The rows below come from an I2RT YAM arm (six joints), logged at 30 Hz.
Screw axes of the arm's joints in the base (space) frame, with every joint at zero. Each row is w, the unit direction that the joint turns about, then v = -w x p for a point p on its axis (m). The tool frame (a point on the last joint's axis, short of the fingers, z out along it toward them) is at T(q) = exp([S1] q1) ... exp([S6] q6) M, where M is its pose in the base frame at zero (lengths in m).
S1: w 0 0 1 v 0.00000 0.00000 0.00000
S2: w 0 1 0 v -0.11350 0.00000 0.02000
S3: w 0 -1 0 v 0.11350 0.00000 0.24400
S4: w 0 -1 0 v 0.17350 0.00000 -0.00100
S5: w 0 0 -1 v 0.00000 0.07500 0.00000
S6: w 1 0 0 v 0.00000 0.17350 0.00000
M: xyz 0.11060 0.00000 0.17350 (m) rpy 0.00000 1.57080 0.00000 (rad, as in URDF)
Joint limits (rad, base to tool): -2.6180..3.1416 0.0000..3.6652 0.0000..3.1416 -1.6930..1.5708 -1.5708..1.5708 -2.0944..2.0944
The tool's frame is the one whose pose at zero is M.
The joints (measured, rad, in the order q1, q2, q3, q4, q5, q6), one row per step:
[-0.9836 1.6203 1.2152 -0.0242 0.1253 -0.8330]
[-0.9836 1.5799 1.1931 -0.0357 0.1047 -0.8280]
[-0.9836 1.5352 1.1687 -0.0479 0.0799 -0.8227]
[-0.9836 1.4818 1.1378 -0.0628 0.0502 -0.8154]
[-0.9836 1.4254 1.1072 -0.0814 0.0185 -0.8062]
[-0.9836 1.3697 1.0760 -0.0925 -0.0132 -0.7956]
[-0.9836 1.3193 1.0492 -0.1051 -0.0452 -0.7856]
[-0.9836 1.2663 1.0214 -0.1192 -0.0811 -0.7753]
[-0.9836 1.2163 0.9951 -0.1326 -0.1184 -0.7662]
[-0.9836 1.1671 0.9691 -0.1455 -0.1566 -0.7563]
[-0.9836 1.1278 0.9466 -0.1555 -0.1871 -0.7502]
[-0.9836 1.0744 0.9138 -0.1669 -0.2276 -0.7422]
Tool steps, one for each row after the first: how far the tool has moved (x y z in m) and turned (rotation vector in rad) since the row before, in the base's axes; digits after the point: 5 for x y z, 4 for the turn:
[-0.00469 0.00836 0.00551 0.0011 -0.0149 0.0167]
[-0.00518 0.00937 0.00569 0.0011 -0.0172 0.0205]
[-0.00634 0.01143 0.00550 0.0035 -0.0199 0.0243]
[-0.00673 0.01215 0.00545 0.0053 -0.0216 0.0256]
[-0.00655 0.01187 0.00499 0.0010 -0.0257 0.0252]
[-0.00587 0.01087 0.00409 0.0028 -0.0236 0.0260]
[-0.00613 0.01151 0.00368 0.0038 -0.0246 0.0298]
[-0.00569 0.01094 0.00281 0.0041 -0.0232 0.0317]
[-0.00555 0.01077 0.00216 0.0049 -0.0235 0.0326]
[-0.00443 0.00859 0.00073 0.0040 -0.0164 0.0267]
[-0.00596 0.01151 -0.00015 0.0051 -0.0213 0.0357]

